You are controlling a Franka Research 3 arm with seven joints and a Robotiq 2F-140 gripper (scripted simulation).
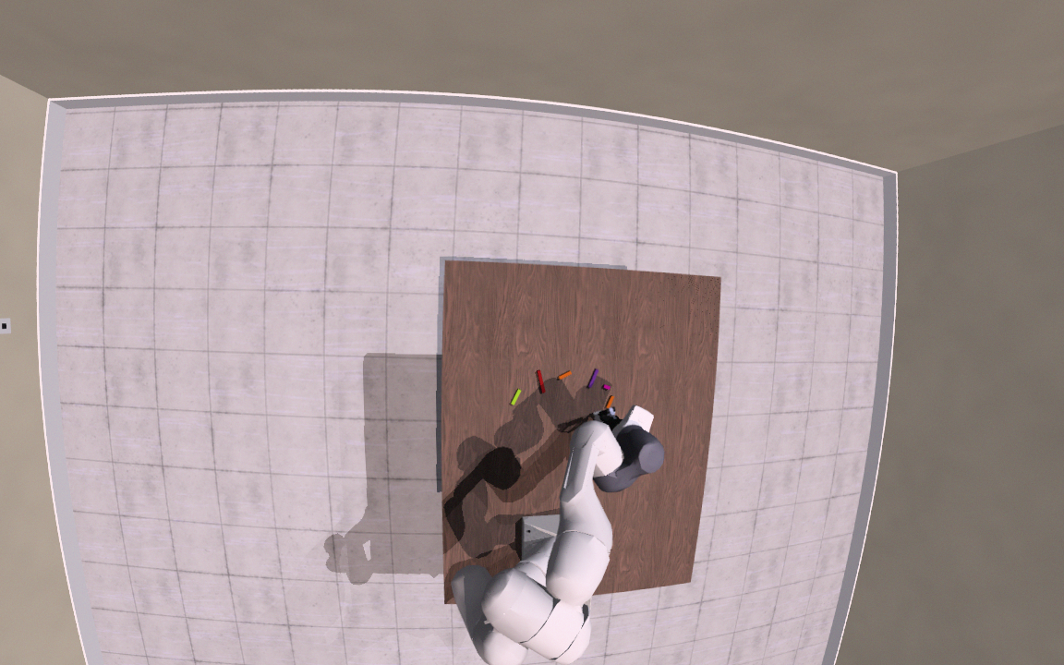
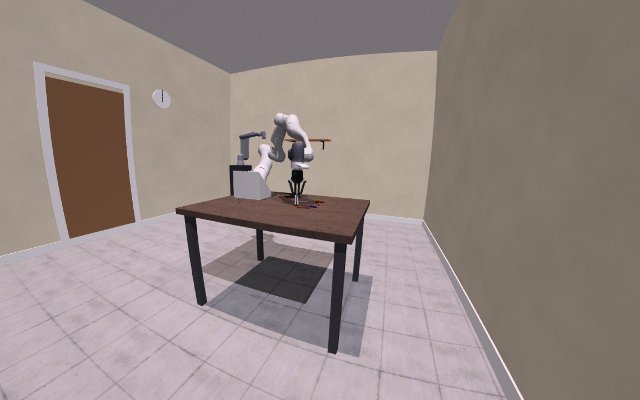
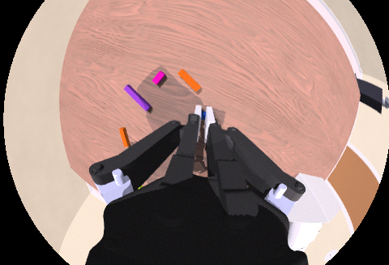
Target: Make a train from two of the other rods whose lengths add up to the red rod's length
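Right now the small blue rod is 30 mm below my hand. The rest, counted from my hand: magenta rod (90 mm ahead, 20 mm to the right, 40 mm below); then red rod (90 mm ahead, 190 mm to the left, 40 mm below); then purple rod (110 mm ahead, 30 mm to the left, 40 mm below).
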